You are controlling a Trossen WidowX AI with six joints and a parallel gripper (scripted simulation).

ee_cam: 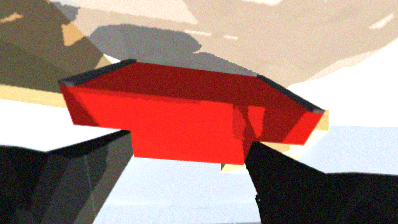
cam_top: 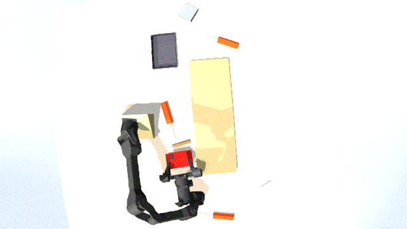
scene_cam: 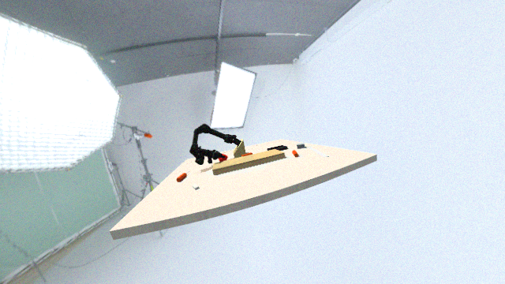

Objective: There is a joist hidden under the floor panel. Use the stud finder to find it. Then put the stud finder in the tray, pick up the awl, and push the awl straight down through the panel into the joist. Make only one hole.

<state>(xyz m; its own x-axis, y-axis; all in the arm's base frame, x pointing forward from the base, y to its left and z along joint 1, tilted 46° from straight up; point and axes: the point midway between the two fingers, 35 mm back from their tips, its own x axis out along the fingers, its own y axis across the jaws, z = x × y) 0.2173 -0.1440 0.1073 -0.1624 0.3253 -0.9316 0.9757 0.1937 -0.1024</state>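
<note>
The red stud finder is 10 mm behind my gripper tip. From my gripper tip the other things lie so: dark grey tray: 90 mm behind, 490 mm to the left, 50 mm below; pale grey block: 20 mm ahead, 680 mm to the left, 40 mm below; awl: 20 mm behind, 40 mm to the left, 50 mm below.
</note>
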